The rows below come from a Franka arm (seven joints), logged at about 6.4 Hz.
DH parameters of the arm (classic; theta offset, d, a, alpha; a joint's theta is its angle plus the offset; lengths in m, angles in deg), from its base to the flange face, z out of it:
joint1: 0 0.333 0 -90
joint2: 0 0 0 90
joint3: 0 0.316 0.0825 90
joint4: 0 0 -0.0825 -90
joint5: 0 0.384 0 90
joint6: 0 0 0.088 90
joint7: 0 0.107 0 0
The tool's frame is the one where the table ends.
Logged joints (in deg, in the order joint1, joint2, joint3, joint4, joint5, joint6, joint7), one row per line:
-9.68, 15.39, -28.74, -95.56, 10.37, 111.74, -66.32
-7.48, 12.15, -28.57, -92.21, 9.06, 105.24, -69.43
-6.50, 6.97, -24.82, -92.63, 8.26, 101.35, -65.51
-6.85, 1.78, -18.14, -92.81, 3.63, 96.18, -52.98
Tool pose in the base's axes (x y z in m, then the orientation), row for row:
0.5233, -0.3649, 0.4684, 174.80, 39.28, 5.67
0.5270, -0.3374, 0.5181, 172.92, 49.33, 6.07
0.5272, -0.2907, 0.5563, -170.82, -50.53, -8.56
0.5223, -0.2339, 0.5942, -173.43, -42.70, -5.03
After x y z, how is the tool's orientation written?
As a rotation vector, in degrees.
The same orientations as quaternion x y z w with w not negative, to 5 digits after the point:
0.97516, 0.21913, 0.03163, 0.00656
0.96109, 0.27418, 0.03374, 0.00069
-0.95772, -0.28330, -0.04799, 0.01446
-0.97055, -0.23896, -0.02815, 0.01152

